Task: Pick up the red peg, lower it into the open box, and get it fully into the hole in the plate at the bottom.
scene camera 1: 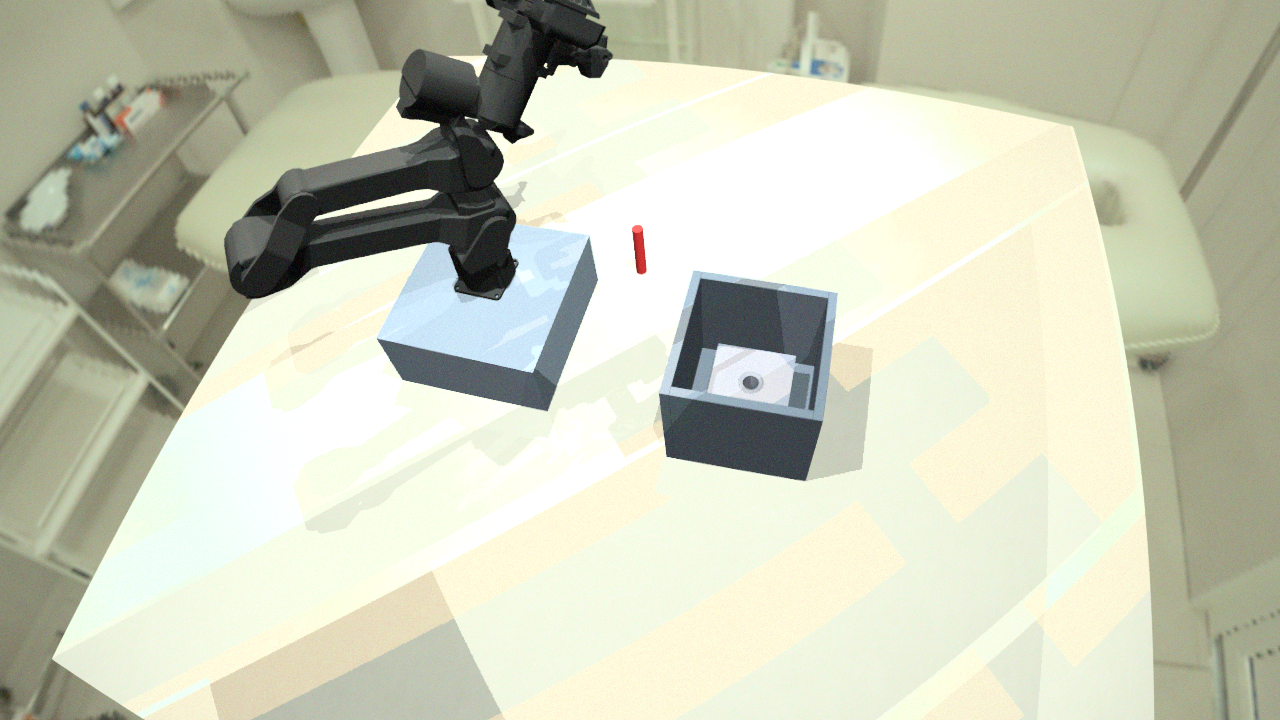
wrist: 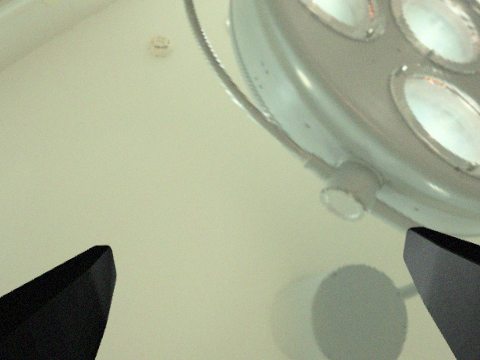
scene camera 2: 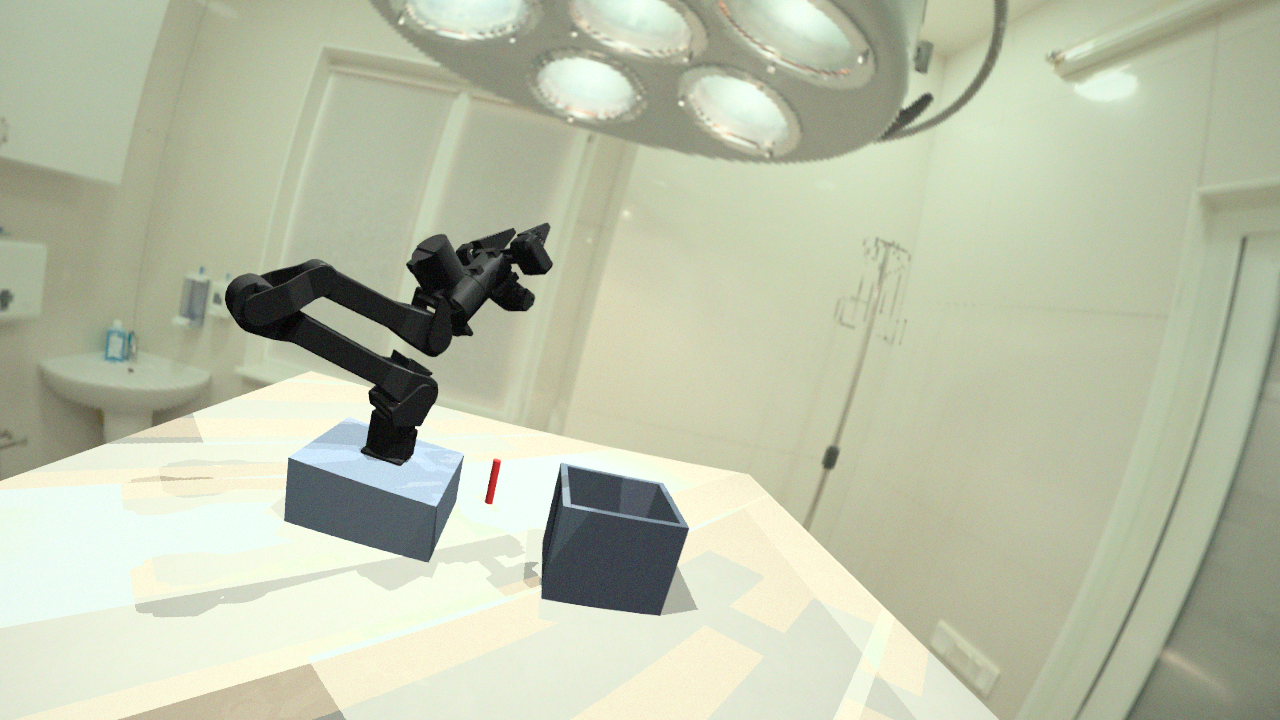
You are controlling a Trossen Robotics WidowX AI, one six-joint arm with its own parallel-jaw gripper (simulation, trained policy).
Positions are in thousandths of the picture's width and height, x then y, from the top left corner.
Scene:
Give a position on a grey box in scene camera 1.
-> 584, 605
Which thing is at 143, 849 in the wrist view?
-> The gripper.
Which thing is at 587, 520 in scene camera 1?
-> A plate.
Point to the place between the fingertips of the gripper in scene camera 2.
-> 414, 316

